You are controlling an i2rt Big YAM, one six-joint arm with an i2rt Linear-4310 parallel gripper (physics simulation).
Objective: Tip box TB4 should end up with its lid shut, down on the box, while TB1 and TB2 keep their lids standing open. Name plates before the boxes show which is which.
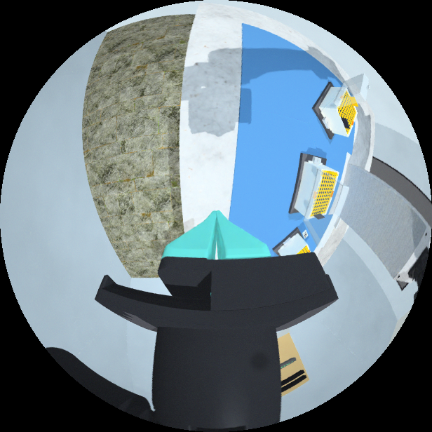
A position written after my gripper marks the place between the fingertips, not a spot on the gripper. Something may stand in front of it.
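Observation:
Clear lid [328, 194] visible, my gripper [216, 216] too.

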